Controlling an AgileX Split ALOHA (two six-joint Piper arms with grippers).
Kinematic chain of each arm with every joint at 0, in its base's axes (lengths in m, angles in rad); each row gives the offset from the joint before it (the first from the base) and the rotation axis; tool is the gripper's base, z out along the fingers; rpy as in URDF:
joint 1: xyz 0 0 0.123 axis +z
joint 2: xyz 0 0 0 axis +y
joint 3: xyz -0.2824 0 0.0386 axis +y
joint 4: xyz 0.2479 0 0.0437 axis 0.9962 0 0.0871
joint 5: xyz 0 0 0 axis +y
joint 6: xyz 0.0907 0 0.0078 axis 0.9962 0 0.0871
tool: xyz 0 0 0 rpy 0 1.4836 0
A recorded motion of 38 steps. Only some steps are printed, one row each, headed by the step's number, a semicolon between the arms.
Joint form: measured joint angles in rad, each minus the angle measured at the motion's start. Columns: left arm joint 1, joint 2, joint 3, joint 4, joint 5, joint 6; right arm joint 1, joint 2, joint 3, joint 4, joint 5, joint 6.
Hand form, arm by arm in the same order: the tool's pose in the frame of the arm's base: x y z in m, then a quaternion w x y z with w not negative. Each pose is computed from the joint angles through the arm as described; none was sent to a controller.
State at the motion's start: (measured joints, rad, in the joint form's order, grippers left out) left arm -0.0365 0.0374 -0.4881 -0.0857 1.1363 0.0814; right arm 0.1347 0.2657 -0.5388 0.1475 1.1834 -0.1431
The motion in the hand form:
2: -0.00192 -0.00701 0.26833 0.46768 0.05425 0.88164 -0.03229; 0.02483 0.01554 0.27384 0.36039 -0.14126 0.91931 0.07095
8: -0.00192 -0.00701 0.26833 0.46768 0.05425 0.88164 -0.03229; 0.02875 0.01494 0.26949 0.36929 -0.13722 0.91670 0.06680
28: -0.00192 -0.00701 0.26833 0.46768 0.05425 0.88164 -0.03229; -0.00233 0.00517 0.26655 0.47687 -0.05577 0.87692 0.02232
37: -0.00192 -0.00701 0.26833 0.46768 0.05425 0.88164 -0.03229; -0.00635 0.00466 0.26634 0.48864 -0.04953 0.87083 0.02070
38: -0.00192 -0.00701 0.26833 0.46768 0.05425 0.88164 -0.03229; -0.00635 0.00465 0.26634 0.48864 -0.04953 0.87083 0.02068
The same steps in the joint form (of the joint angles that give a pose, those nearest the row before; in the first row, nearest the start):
2: 0.0000 0.0000 0.0000 0.0000 0.0000 0.0000; 0.0305 0.0000 0.0129 -0.0134 -0.0060 0.0000
8: 0.0000 0.0000 0.0000 0.0000 0.0000 0.0000; 0.0379 0.0000 0.0366 -0.0287 -0.0496 0.0113
28: 0.0000 0.0000 0.0000 0.0000 0.0000 0.0000; -0.0933 -0.2440 0.0607 -0.0833 -0.0624 0.0609
37: 0.0000 0.0000 0.0000 0.0000 0.0000 0.0000; -0.0985 -0.2721 0.0607 -0.0879 -0.0614 0.0699
38: 0.0000 0.0000 0.0000 0.0000 0.0000 0.0000; -0.0984 -0.2721 0.0607 -0.0880 -0.0614 0.0700

